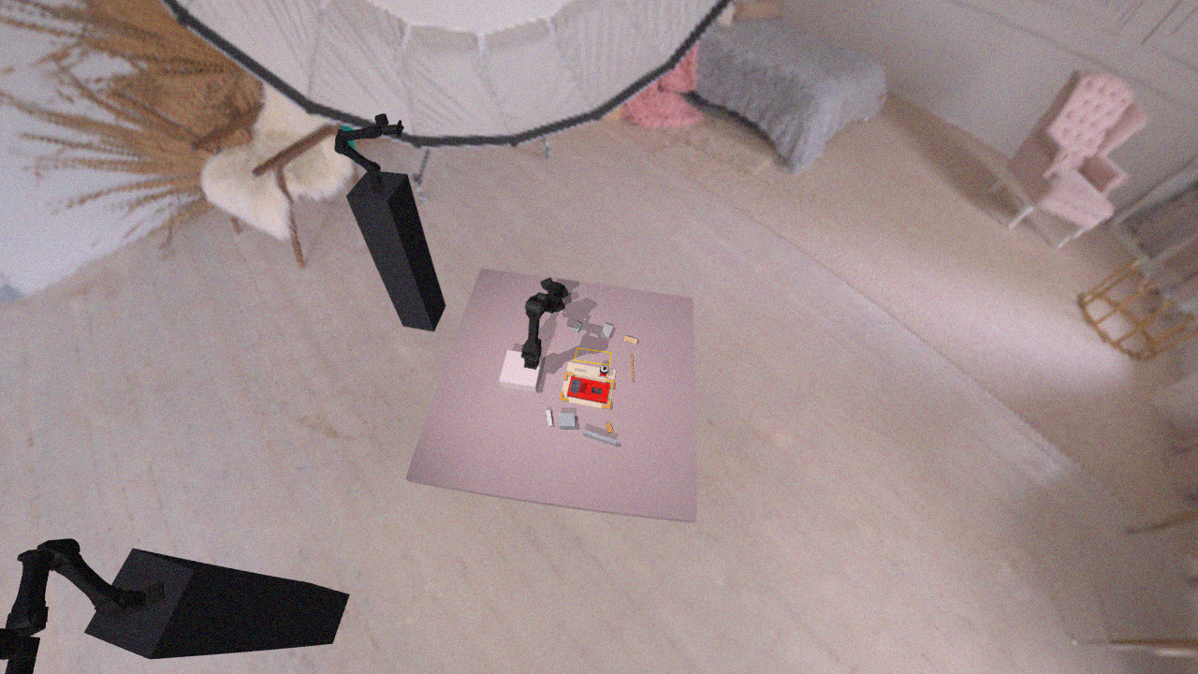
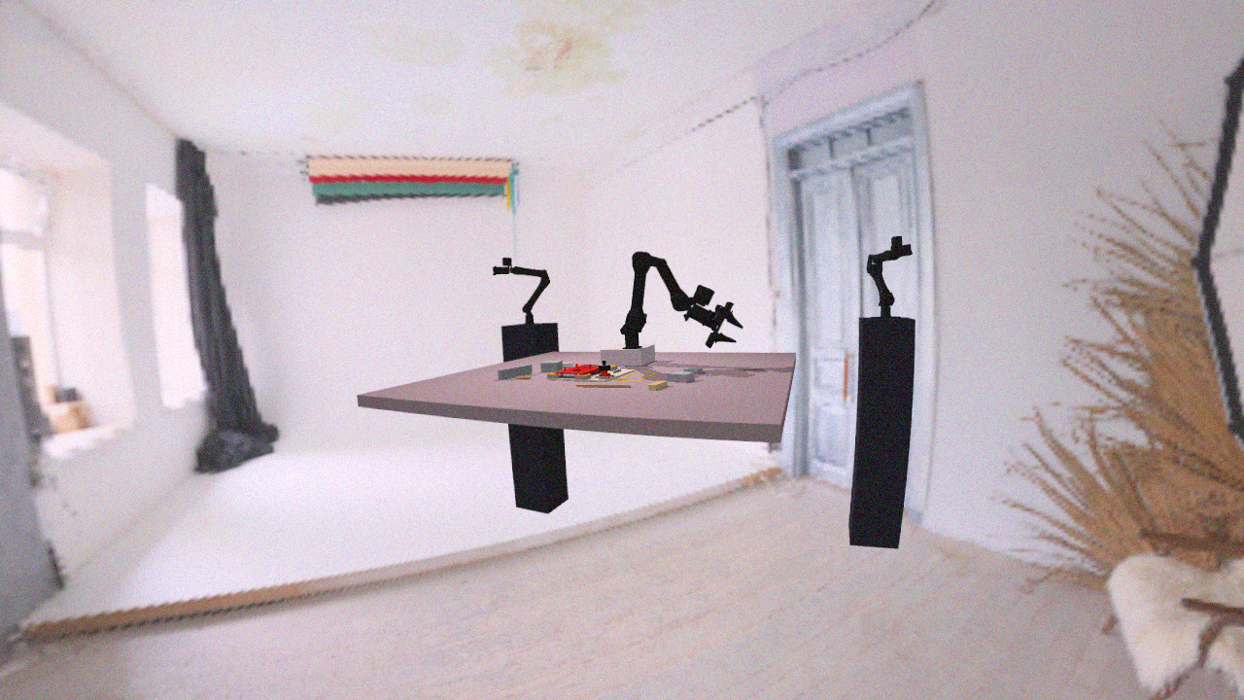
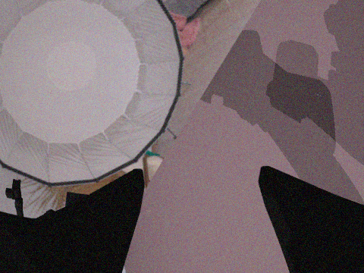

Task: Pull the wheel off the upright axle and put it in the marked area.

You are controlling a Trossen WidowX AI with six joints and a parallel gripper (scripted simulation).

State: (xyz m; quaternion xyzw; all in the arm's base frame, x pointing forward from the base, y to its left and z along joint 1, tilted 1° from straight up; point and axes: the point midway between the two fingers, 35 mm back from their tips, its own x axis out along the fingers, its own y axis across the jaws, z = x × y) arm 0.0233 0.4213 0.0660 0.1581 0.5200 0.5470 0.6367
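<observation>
The wheel is 40 cm to the right of my gripper tip, 34 cm ahead of it and 8 cm below it. From my gripper tip the other things lie so: wooden piece (46 cm ahead, 17 cm to the right, 11 cm below).
</observation>
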